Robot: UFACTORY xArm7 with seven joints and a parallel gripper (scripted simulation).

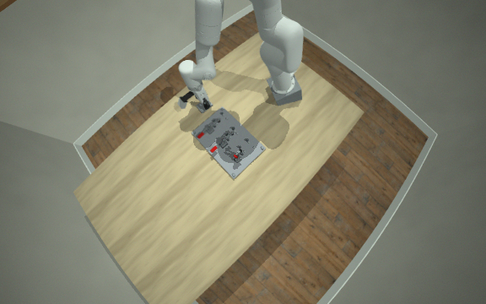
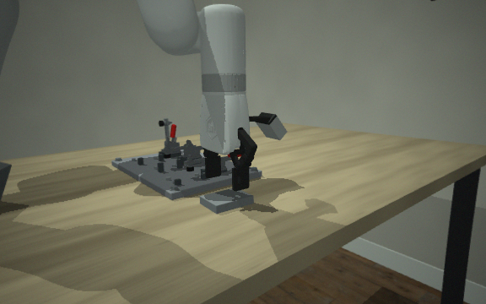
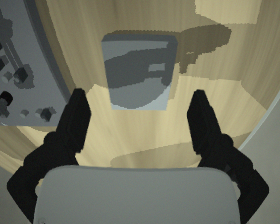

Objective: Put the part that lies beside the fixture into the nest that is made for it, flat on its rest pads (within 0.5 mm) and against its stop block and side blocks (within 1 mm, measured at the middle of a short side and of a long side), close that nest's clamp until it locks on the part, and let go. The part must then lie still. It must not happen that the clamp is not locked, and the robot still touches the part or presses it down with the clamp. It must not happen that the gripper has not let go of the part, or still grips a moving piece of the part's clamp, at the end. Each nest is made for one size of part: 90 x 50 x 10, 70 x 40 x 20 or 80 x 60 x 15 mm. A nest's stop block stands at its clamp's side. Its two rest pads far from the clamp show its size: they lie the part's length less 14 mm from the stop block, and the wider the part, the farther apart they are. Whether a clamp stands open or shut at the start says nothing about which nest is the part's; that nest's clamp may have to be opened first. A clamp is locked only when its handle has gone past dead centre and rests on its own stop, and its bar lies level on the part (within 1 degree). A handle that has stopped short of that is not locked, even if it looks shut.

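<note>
My hand is 40 mm above the part. The rest, counted from my hand: grey fixture plate 250 mm to the left, 60 mm ahead, 40 mm below.
</note>
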